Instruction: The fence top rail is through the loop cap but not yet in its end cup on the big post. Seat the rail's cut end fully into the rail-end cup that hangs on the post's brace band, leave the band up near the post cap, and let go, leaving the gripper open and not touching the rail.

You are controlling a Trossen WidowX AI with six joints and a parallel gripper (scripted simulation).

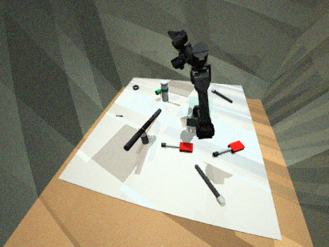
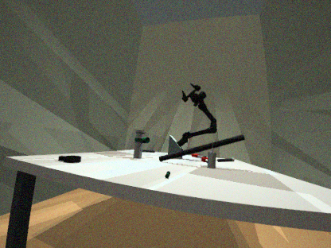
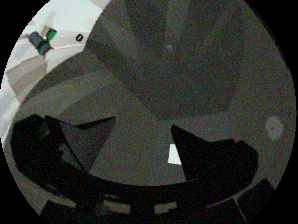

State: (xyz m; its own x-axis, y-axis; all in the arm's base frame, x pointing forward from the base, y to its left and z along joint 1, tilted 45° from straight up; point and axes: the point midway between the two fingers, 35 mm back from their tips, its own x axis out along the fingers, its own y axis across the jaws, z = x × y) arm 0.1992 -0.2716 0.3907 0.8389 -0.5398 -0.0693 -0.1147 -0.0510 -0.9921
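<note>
Now: the rail-end cup 490 mm below my gripper tip, 240 mm to the right of it and 200 mm ahead of it. From my gripper tip the other things lie so: short grey post: 520 mm below, 220 mm to the left, 150 mm ahead; black ring: 610 mm below, 570 mm ahead, 420 mm to the right.
</note>
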